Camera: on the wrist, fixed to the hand. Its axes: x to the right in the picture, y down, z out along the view.
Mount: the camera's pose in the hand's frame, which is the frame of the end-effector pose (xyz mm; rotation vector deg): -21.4 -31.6 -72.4 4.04 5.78 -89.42
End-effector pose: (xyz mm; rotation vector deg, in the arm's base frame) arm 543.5 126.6 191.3 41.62 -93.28 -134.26
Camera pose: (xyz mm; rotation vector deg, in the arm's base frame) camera 601.5 88.0 148.4 -84.26 33.45 84.54
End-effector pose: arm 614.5 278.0 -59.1 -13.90 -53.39 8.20
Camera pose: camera 660.9 232.3 -108.6 32.82 -45.59 -71.98
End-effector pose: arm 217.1 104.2 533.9 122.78 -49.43 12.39
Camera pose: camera 230.6 182.5 553.7 127.10 56.08 -25.58
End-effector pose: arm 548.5 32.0 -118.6 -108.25 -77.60 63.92
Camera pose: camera 592.9 24.5 -50.3 -21.07 -112.87 11.38
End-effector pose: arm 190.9 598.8 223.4 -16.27 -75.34 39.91
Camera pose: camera 267.3 575.2 205.9 41.87 -58.48 -34.04
